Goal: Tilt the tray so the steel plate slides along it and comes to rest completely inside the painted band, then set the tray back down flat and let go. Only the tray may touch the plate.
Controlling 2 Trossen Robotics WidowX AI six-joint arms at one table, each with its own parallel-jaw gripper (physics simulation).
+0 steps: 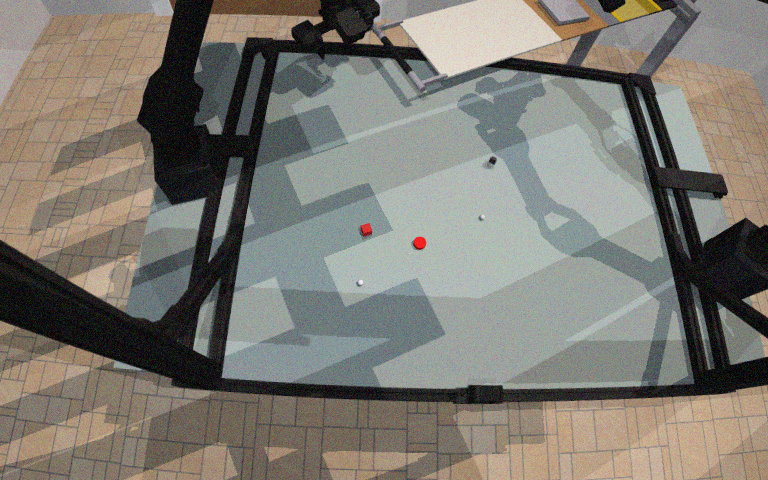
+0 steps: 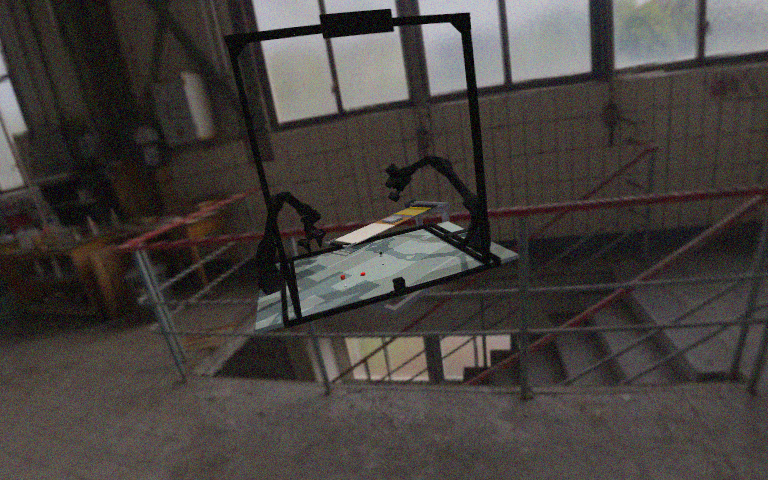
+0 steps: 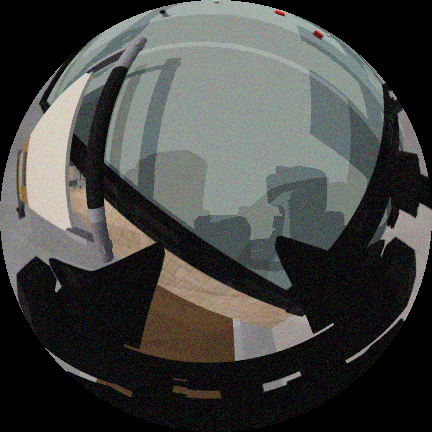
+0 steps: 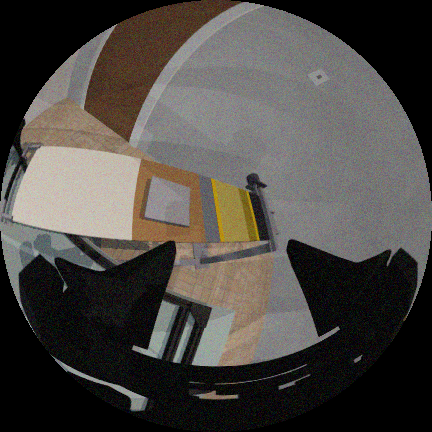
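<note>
The long tray [image 1: 481, 36] [image 2: 362, 232] [image 3: 47, 165] [image 4: 75, 190] has a cream part, a brown part, a yellow painted band [image 1: 634, 7] [image 2: 414, 212] [image 4: 232, 215] and a dark far end. I cannot tell its exact tilt. The grey steel plate [image 1: 563, 9] [image 2: 393, 219] [image 4: 169, 201] lies on the brown part, outside the band. The tray's black handle bar [image 1: 400, 60] [image 3: 98, 135] is at its cream end. My left gripper [image 1: 327, 35] [image 2: 312, 240] [image 3: 220, 245] is open and empty, left of the handle. My right gripper [image 2: 391, 182] [image 4: 233, 246] is open and empty, above the tray.
A red cube [image 1: 366, 229] [image 2: 342, 277] [image 3: 318, 34], a red disc [image 1: 419, 242] [image 2: 363, 274] [image 3: 280, 12], a small black object [image 1: 492, 160] and small white balls [image 1: 481, 217] lie on the glass table. A black rail [image 1: 351, 390] edges it. Grey legs [image 1: 669, 46] stand under the tray's far end.
</note>
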